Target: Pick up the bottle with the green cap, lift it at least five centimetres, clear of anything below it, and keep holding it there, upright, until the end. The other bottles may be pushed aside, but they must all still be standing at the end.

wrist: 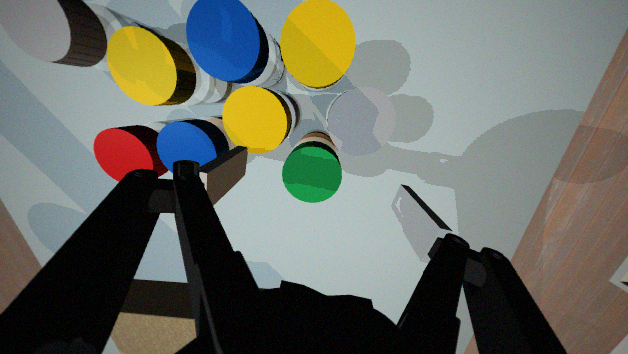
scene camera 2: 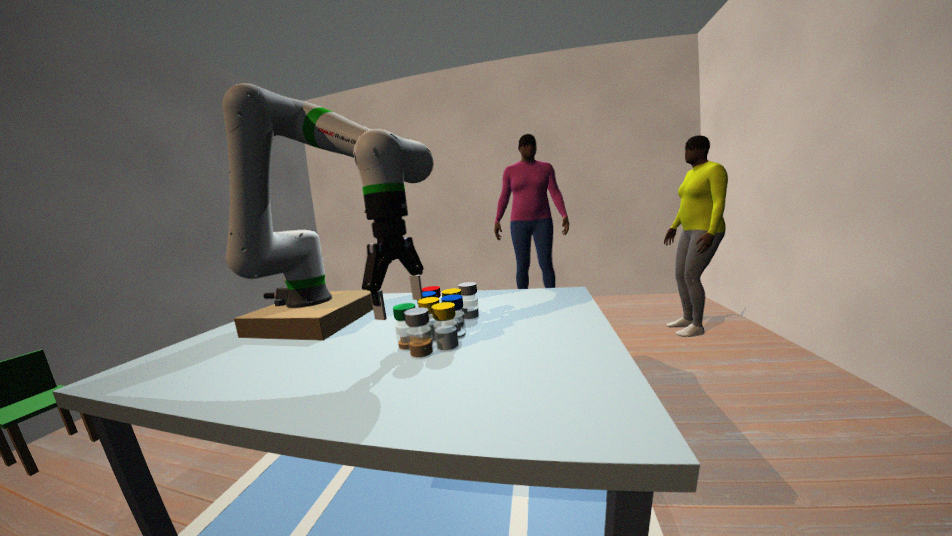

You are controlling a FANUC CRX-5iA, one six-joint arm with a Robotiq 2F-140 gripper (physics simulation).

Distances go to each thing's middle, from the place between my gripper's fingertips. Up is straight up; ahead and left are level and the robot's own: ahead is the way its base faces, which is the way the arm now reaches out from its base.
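Relative to my hand, the green-capped bottle (wrist: 312, 173) is 50 mm below and 10 mm to the left of it; the red-capped bottle (wrist: 120, 150) is 50 mm below my hand, 180 mm to the left of it and 10 mm ahead of it.
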